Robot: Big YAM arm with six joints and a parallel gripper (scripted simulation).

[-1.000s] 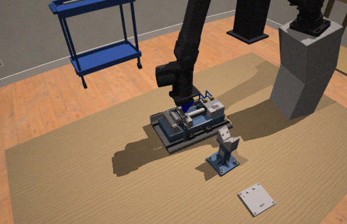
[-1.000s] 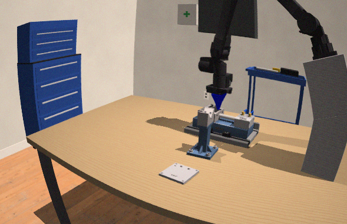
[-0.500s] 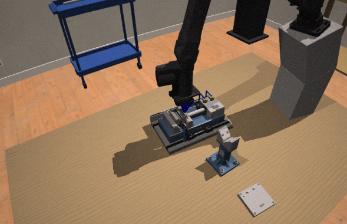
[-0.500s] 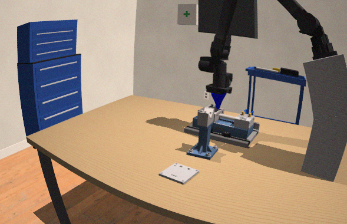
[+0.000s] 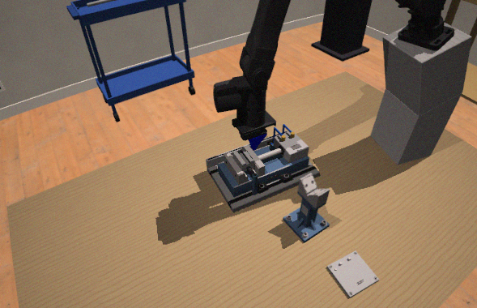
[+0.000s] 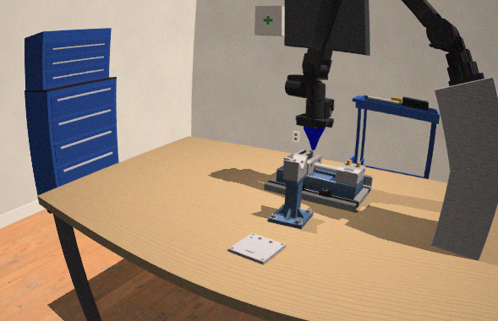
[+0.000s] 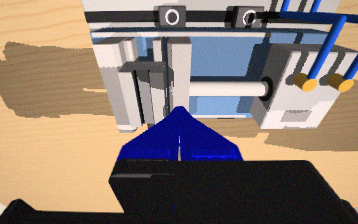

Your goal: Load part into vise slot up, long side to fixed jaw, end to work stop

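My hand is 30 mm short of the part and 30 mm above it. Round my hand: moving jaw (50 mm below); work stop rod (40 mm to the left, 40 mm below, 40 mm ahead); cylinder rod (50 mm below, 50 mm behind, 10 mm to the left).
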